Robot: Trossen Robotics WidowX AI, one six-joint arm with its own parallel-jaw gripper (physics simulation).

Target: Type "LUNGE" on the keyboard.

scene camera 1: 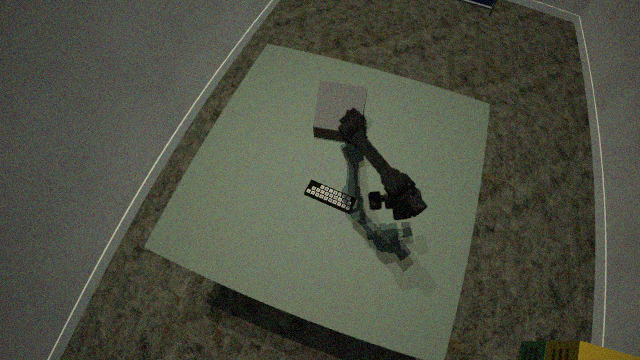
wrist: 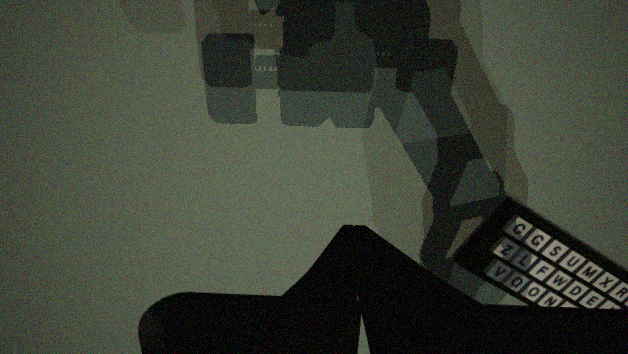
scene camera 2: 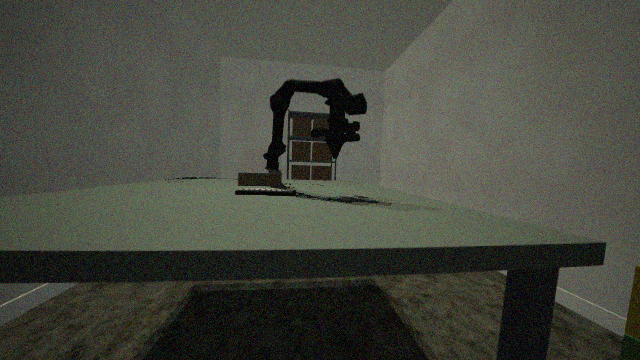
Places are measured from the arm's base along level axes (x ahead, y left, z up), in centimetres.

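Where they show: gripper, fingertip midpoint: (scene camera 1: 391, 207) (wrist: 352, 236) (scene camera 2: 335, 158); arm's base, origin of the base link: (scene camera 2: 272, 165).
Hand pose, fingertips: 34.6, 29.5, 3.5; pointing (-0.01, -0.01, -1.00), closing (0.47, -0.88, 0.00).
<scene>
Things, the pixels of their centre, and the offset from my fingertips, as dx, dy, dz. Level surfaces: height alone.
- black keyboard, body centre: (wrist: 572, 286) (scene camera 2: 266, 191) (scene camera 1: 330, 196) -0.4, -25.1, -13.1
- keys G, body centre: (wrist: 535, 238) +1.8, -18.1, -12.4
- U, body centre: (wrist: 570, 259) +1.7, -22.1, -12.4
- L, body centre: (wrist: 522, 258) -0.2, -18.6, -12.4
- N, body centre: (wrist: 548, 299) -2.3, -23.5, -12.4
- E, body centre: (wrist: 589, 298) -0.4, -26.6, -12.4
- pale table, its level: dz -14.0
The black keyboard (scene camera 1: 330, 196) (scene camera 2: 265, 192) (wrist: 555, 251) with pale keys lies flat on the table. In the wrist view it is at the lower right, partly cut off by the frame edge and partly hidden behind the gripper. The keys G (wrist: 537, 240), U (wrist: 572, 261), L (wrist: 523, 258), N (wrist: 550, 300) and E (wrist: 592, 300) show there; L lies in shadow. My gripper (scene camera 2: 335, 158) (wrist: 352, 236) is shut and empty, pointing down. It hangs well above the table, beside the keyboard's C-Z-V end. In scene camera 1 the arm hides its tips.
The pale table (scene camera 1: 250, 150) (scene camera 2: 150, 220) carries a low box (scene camera 1: 337, 97) (scene camera 2: 257, 179) near the arm's base, behind the keyboard. The arm's shadow crosses the table and the keyboard's near end. A shelf rack (scene camera 2: 288, 150) stands far back. A yellow-green object (scene camera 1: 605, 351) is beyond the table's corner.
</scene>
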